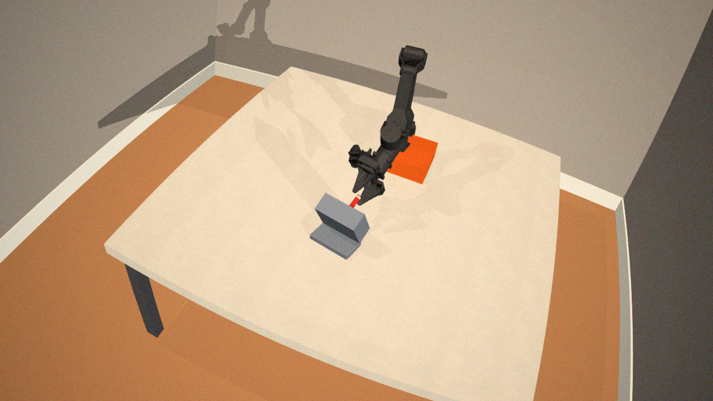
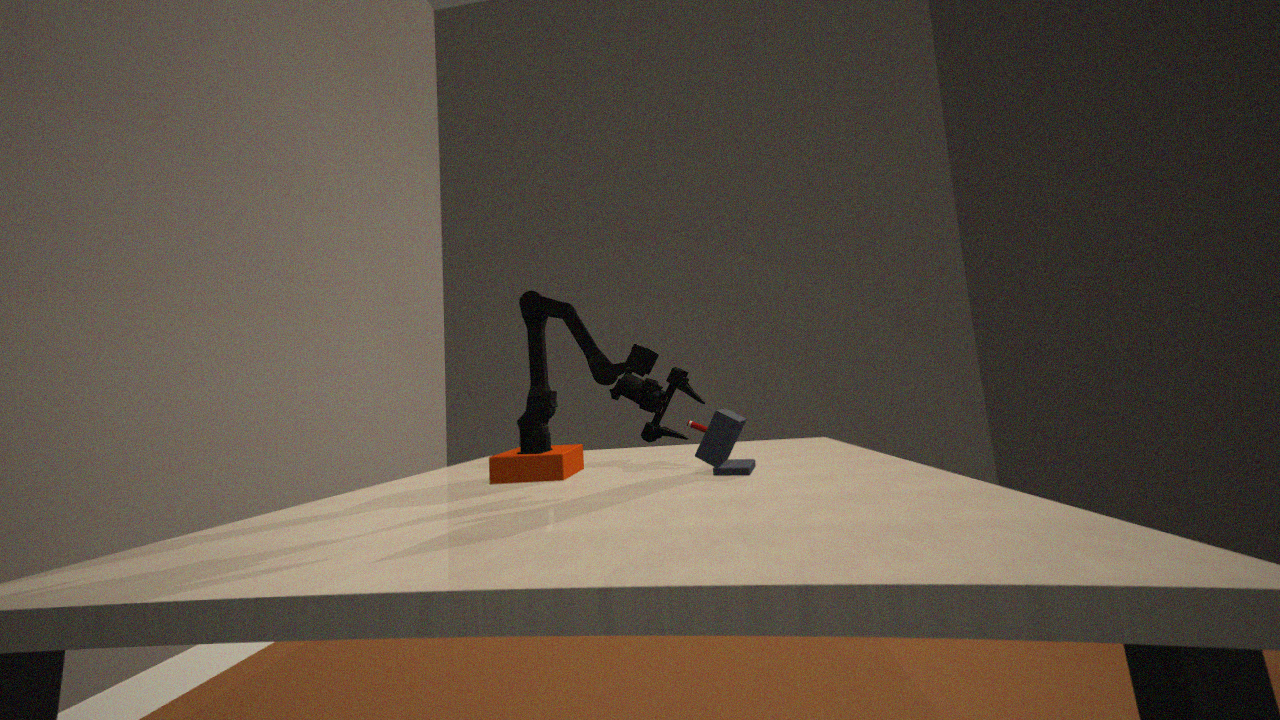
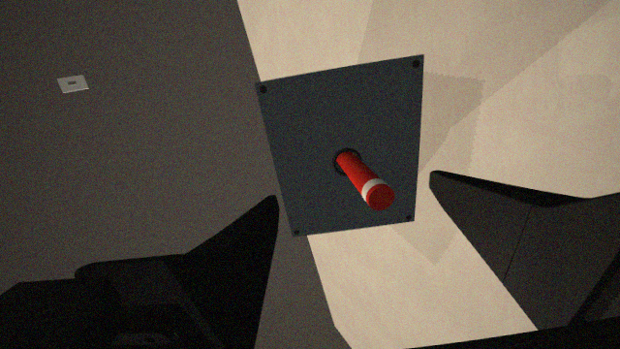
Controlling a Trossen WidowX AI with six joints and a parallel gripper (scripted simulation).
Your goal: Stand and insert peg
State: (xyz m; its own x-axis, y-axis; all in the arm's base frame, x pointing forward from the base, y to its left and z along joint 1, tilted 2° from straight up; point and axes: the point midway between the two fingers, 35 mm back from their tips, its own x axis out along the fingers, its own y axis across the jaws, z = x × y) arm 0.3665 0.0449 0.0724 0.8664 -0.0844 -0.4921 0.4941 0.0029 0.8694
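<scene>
The red peg lies 1 cm below my gripper tip. Also, from my gripper tip: flat foot: 8 cm ahead, 1 cm to the right, 11 cm below; then grey sloped panel: 6 cm ahead, 1 cm to the right, 4 cm below.
</scene>
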